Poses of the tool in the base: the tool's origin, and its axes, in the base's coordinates. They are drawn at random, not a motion.
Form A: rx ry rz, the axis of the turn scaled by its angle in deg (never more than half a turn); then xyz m.
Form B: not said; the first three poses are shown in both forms.
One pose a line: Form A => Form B
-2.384, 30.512, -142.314, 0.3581, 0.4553, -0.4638 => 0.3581, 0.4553, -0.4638, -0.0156, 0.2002, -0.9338, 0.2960
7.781, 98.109, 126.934, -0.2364, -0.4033, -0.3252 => -0.2364, -0.4033, -0.3252, 0.0478, 0.6021, 0.7790, 0.1683
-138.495, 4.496, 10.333, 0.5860, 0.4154, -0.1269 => 0.5860, 0.4154, -0.1269, -0.9334, 0.0303, 0.0696, 0.3506
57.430, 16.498, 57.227, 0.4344, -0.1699, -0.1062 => 0.4344, -0.1699, -0.1062, 0.4587, 0.1318, 0.4571, 0.7505
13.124, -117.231, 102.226, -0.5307, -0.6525, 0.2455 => -0.5307, -0.6525, 0.2455, 0.0823, -0.7347, 0.6407, 0.2071
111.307, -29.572, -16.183, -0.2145, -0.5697, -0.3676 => -0.2145, -0.5697, -0.3676, 0.8130, -0.2160, -0.1182, 0.5277
